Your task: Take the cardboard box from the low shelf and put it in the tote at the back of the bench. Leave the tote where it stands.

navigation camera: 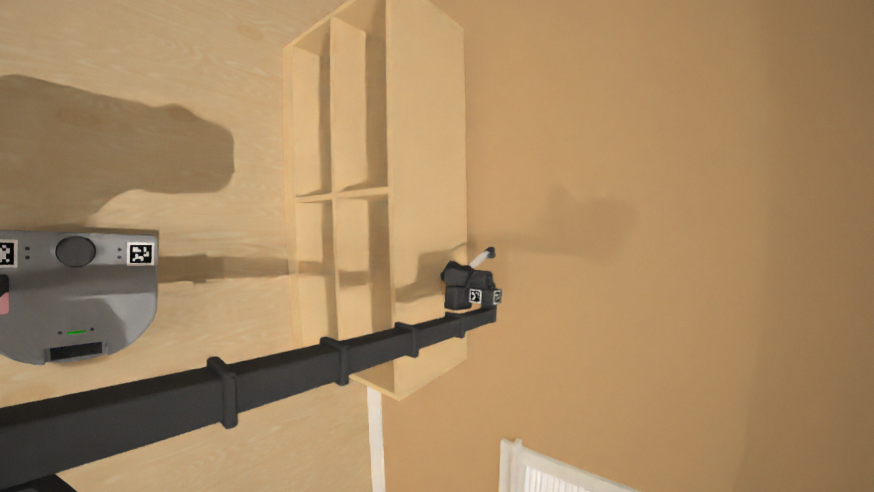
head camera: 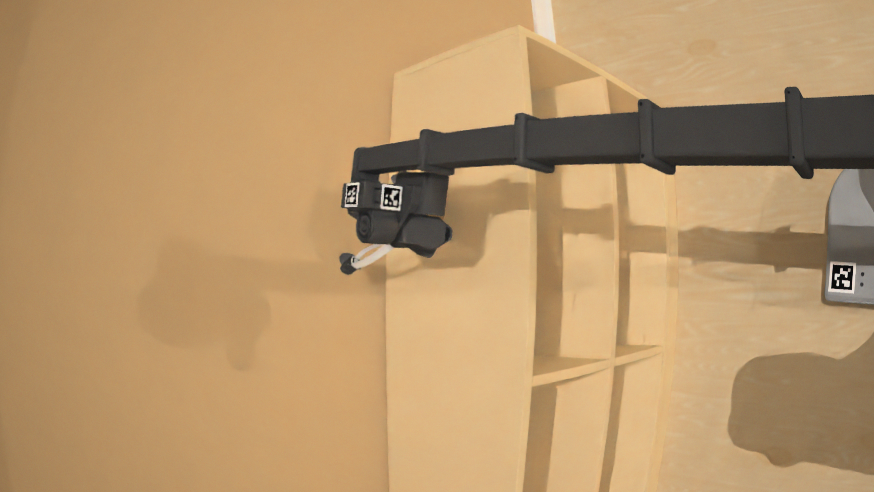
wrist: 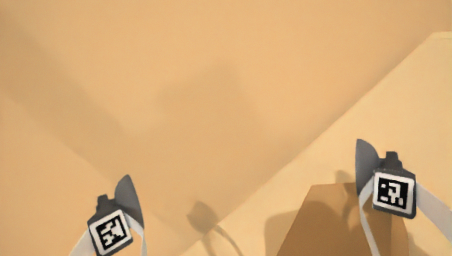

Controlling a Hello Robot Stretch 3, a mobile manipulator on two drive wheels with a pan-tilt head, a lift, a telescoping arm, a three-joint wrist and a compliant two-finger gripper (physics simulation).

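Pixels of known places: robot's base, link origin: (navigation camera: 76, 249).
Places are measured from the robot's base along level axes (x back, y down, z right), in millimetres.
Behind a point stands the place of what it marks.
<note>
The cardboard box (wrist: 320, 225) sits on the top board of the low shelf (head camera: 455, 366) @(x -199, y -610, z 771 mm) (navigation camera: 426, 122) @(x -424, y -610, z 736 mm) (wrist: 400, 115). In the wrist view it shows at the bottom, right of centre, cut off by the frame edge and partly covered by the right finger. In the head and navigation views it is almost wholly hidden behind the wrist. My gripper (wrist: 243, 177) @(x 39, y -709, z 906 mm) is open, its fingers wide apart and empty. It hangs over the wall-side edge of the shelf, with the box off to its right in the wrist view. In the head and navigation views one fingertip shows. The tote and the bench do not show.
The tan wall (head camera: 183, 152) @(x 140, y -1069, z 1034 mm) (navigation camera: 672, 183) @(x -242, y -1237, z 1004 mm) (wrist: 150, 50) stands directly behind the shelf. My extended arm (head camera: 581, 137) @(x 103, y -896, z 326 mm) (navigation camera: 275, 372) @(x 91, y -899, z 163 mm) crosses above the shelf. My base (head camera: 856, 244) @(x 68, y -160, z 102 mm) (navigation camera: 79, 293) @(x 97, y -160, z 7 mm) stands on the wood floor at its open front. A white slatted object (navigation camera: 544, 467) @(x 696, y -926, z 1061 mm) shows at the bottom of the navigation view.
</note>
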